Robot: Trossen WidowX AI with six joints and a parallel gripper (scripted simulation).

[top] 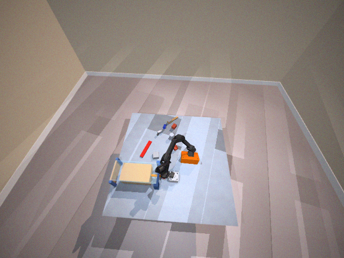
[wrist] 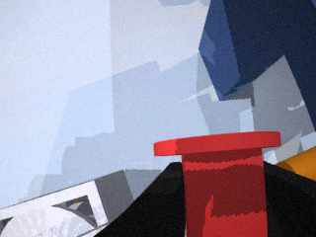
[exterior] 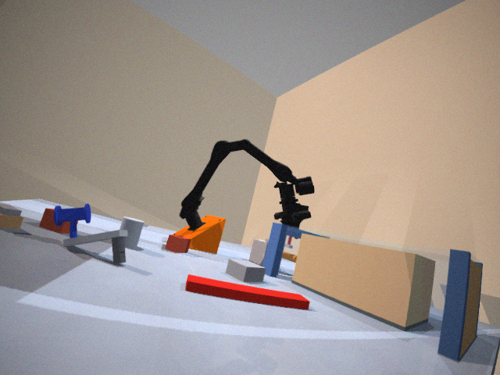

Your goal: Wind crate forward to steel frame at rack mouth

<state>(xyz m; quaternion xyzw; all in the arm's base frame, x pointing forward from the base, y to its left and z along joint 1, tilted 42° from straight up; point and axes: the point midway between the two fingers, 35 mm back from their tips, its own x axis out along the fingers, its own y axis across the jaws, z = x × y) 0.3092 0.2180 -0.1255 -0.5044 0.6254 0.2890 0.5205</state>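
The red-knobbed winch handle is 40 mm behind my gripper tip, 20 mm to the right of it and 30 mm below it. The rest, counted from my gripper tip: red knob 10 mm behind, 20 mm to the right; blue frame 50 mm ahead, 40 mm to the right, 30 mm below; winch 120 mm behind, 30 mm to the right, 100 mm below.
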